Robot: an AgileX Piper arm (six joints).
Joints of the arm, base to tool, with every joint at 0 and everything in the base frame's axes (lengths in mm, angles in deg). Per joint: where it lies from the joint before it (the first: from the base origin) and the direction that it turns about. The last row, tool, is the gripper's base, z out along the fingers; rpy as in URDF.
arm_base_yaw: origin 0 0 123 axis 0 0 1
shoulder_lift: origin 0 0 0 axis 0 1 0
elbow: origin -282.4 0 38.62 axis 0 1 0
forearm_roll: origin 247.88 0 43.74 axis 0.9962 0 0.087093
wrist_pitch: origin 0 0 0 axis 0 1 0
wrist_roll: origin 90.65 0 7.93 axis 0.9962 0 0.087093
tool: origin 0 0 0 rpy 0 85.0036 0
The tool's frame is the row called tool.
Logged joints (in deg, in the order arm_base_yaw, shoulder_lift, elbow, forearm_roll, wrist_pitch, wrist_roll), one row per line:
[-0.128 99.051 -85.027 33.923 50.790 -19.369]
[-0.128 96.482 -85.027 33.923 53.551 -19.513]
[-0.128 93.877 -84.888 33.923 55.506 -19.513]
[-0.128 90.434 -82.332 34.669 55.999 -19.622]
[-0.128 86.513 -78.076 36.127 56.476 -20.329]
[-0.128 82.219 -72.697 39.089 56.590 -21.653]
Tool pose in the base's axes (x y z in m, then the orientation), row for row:
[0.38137 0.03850 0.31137 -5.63 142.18 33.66]
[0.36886 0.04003 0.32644 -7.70 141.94 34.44]
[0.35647 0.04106 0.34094 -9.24 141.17 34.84]
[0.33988 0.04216 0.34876 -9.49 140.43 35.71]
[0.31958 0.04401 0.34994 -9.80 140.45 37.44]
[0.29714 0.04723 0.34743 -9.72 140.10 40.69]
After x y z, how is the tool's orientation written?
As a rotation vector, in degrees.
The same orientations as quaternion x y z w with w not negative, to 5 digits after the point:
[-0.03684 0.93043 0.22027 0.29055]
[-0.05038 0.92870 0.22534 0.29019]
[-0.06060 0.92583 0.22849 0.29488]
[-0.06236 0.92286 0.23467 0.29896]
[-0.06427 0.92116 0.24556 0.29500]
[-0.06361 0.91684 0.26628 0.29060]

